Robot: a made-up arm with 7 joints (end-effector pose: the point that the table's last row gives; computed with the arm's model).
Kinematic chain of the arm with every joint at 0, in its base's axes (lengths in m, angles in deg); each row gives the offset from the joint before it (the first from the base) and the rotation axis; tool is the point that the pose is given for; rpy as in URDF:
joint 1: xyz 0 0 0.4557 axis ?
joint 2: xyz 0 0 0 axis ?
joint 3: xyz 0 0 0.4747 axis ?
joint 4: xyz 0.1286 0 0 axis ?
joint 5: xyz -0.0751 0 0.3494 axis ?
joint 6: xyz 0 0 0 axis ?
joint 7: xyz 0.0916 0 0 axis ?
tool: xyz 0 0 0 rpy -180 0 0
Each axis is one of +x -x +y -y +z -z.
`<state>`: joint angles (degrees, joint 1 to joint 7).
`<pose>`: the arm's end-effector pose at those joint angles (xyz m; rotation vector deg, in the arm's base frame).
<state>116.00 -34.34 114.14 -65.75 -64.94 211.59 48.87</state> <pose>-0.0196 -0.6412 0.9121 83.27 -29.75 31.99</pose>
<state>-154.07 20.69 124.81 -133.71 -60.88 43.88 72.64</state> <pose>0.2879 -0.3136 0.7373 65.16 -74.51 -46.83</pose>
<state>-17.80 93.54 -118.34 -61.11 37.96 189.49 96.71</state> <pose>0.6527 -0.5060 0.6234 58.60 -55.90 120.15</pose>
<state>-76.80 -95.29 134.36 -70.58 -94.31 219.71 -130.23</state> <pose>0.0782 0.6402 0.0826 -169.13 29.77 -2.65</pose>
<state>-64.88 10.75 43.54 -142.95 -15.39 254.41 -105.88</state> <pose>0.3661 -0.1776 0.7273 52.12 59.71 55.31</pose>
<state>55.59 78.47 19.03 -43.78 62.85 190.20 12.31</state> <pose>0.4614 0.6983 0.3342 -114.55 32.88 -18.28</pose>
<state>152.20 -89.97 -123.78 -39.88 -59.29 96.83 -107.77</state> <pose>0.9024 -0.1419 0.2699 -90.95 -139.77 9.22</pose>
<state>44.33 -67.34 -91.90 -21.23 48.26 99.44 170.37</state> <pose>-0.4639 -0.7440 0.7917 33.88 40.01 40.06</pose>
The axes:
joint 1: +z
joint 2: +y
joint 3: +z
joint 4: -y
joint 5: +z
joint 6: -y
joint 7: -z

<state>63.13 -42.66 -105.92 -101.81 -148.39 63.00 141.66</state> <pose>0.2756 -0.6623 0.6987 -1.77 -73.53 67.29</pose>
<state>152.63 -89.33 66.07 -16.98 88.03 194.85 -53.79</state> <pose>0.6710 -0.4604 0.6065 67.18 27.02 55.22</pose>
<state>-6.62 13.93 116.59 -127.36 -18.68 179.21 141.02</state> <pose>-0.0995 0.4534 0.8956 -124.97 20.65 43.47</pose>
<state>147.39 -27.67 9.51 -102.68 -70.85 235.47 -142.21</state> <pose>-0.1659 -0.0329 1.0893 -65.67 -67.48 132.45</pose>
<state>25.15 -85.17 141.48 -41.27 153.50 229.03 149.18</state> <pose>-0.7349 -0.1173 0.2994 -89.87 123.89 85.71</pose>
